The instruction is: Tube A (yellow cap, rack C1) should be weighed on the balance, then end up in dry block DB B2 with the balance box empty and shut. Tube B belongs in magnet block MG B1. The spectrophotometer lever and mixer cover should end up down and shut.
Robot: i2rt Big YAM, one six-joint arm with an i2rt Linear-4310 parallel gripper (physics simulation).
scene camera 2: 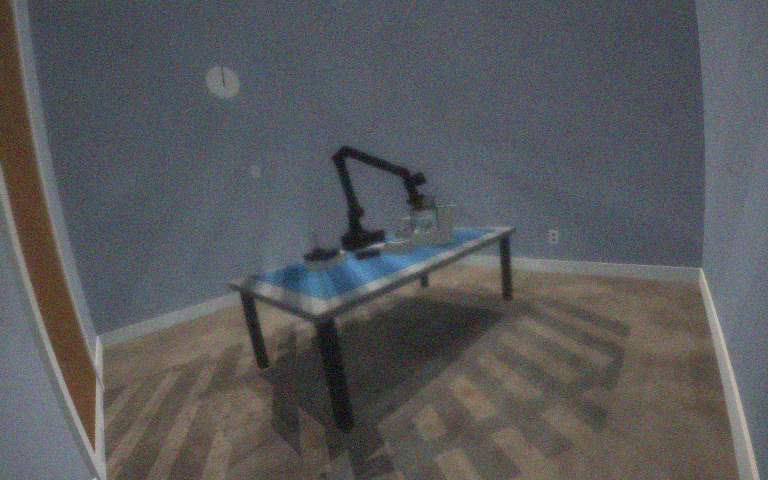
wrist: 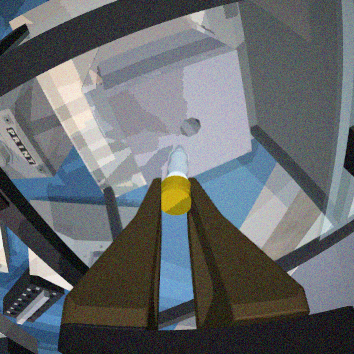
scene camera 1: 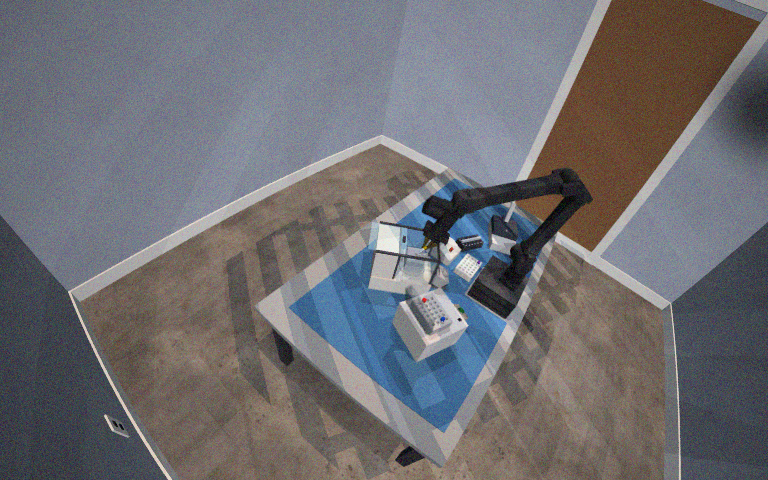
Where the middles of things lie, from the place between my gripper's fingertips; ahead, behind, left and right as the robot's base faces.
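You'd find my hand 7 cm above the glass-box balance (scene camera 1: 392, 272), 6 cm short of it and 4 cm to the right of it. The balance box door (scene camera 1: 383, 237) is 3 cm above my hand, 11 cm ahead of it and 9 cm to the left of it. Going by their middles, the glass-box balance is the nearest to my hand of the things named here.
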